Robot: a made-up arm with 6 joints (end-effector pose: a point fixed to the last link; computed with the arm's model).
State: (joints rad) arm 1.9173 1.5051 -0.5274 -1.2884 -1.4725 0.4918
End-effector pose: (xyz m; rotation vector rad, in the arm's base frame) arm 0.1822 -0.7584 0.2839 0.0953 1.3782 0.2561
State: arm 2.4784 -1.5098 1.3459 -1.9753 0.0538 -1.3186
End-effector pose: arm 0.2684 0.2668 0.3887 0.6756 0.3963 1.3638
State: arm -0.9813 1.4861 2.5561 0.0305 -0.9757 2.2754
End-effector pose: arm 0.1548 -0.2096 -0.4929 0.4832 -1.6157 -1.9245
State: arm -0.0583 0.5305 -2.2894 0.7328 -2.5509 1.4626
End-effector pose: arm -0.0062 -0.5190 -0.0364 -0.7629 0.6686 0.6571
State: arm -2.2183 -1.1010 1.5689 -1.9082 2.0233 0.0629
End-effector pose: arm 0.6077 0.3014 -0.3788 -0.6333 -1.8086 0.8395
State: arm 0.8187 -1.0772 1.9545 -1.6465 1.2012 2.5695
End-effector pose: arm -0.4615 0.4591 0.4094 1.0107 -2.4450 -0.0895
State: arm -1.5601 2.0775 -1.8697 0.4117 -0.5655 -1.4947
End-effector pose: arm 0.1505 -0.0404 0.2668 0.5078 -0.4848 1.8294
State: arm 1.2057 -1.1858 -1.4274 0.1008 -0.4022 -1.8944
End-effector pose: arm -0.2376 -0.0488 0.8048 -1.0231 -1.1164 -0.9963
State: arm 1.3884 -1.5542 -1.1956 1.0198 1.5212 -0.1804
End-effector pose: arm 0.2527 -0.0576 0.8851 1.4999 -0.4645 -2.2264
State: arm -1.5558 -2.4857 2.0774 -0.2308 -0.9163 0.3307
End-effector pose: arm 0.2190 -0.0119 0.4003 -0.4682 1.6157 -0.8403
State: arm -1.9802 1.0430 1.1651 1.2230 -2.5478 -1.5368
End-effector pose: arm -0.0446 0.3375 -0.2072 -2.7907 1.1392 -0.0023
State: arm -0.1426 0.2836 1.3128 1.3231 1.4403 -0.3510
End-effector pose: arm -0.2849 0.2336 -0.0430 -0.0370 -0.1894 -1.0173
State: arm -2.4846 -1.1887 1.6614 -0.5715 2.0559 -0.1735
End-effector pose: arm 0.3498 0.5798 0.1628 1.0091 -2.5733 0.1729
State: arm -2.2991 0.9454 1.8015 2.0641 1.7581 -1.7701
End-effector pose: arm 0.2174 -0.1228 0.3213 -0.4866 1.6223 1.1442
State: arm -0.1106 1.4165 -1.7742 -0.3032 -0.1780 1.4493
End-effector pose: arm 0.2750 -0.5625 0.1254 0.4747 1.8893 1.8397
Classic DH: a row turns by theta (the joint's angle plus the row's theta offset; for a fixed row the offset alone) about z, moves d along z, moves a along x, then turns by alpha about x. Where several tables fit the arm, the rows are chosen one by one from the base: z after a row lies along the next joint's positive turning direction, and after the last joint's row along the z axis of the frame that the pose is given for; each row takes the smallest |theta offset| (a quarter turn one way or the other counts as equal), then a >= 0, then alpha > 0; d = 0 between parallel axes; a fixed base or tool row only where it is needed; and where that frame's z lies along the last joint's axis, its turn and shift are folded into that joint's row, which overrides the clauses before.
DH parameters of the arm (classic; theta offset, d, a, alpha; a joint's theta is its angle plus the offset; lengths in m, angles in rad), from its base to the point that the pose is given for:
base (fixed): 0 0.126 0 -1.5708
joint 1: 0 -0.07 -0.275 1.5708
joint 2: -1.5708 0.018 0.1 1.5708
joint 3: 1.5708 0.23 0.117 -1.5708
joint 4: 0 0.089 0.393 -1.5708
joint 5: 0 -0.024 -0.107 1.5708
joint 6: -1.5708 -0.039 0.142 -1.5708
tool (fixed): 3.1416 -0.004 0 0

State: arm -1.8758 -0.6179 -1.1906 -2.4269 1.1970 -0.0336
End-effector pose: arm 0.0295 0.2572 -0.3090 -0.0966 1.4792 0.0045
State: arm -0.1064 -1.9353 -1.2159 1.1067 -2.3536 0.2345
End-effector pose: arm -0.8299 0.0028 0.2795 -0.6332 0.7841 -0.7579
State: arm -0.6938 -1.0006 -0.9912 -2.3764 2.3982 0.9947
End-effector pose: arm -0.2837 0.3454 -0.1186 -1.0796 -1.9355 0.9103
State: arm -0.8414 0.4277 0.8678 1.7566 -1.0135 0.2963
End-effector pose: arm -0.1955 0.0614 0.1206 -1.5243 1.2523 -0.5908
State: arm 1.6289 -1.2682 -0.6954 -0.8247 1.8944 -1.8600
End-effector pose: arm 0.5877 0.4045 0.6403 -0.1505 -2.2481 -1.4008
